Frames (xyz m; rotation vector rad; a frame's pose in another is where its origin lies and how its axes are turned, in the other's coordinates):
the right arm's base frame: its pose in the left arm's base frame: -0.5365 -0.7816 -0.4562 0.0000 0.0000 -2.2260
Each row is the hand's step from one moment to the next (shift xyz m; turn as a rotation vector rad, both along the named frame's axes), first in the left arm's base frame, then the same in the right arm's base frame.
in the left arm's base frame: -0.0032 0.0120 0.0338 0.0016 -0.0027 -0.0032
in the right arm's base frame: -0.0076 -0.0098 0.0338 0.0012 0.0029 -0.0032
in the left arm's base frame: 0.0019 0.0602 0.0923 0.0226 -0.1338 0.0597
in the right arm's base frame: -0.0489 -0.0352 0.0923 0.0923 0.0994 0.0597
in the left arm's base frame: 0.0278 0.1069 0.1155 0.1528 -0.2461 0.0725
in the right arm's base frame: -0.1017 -0.0431 0.1155 0.1020 0.2711 0.0725
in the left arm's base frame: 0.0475 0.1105 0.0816 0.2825 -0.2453 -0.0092
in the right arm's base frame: -0.1166 -0.0297 0.0816 0.0224 0.3735 -0.0092
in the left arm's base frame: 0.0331 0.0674 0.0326 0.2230 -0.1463 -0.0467
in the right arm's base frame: -0.0736 -0.0148 0.0326 -0.0199 0.2660 -0.0467
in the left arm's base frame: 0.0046 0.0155 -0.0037 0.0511 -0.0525 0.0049
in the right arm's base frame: -0.0151 -0.0058 -0.0037 0.0105 0.0725 0.0049
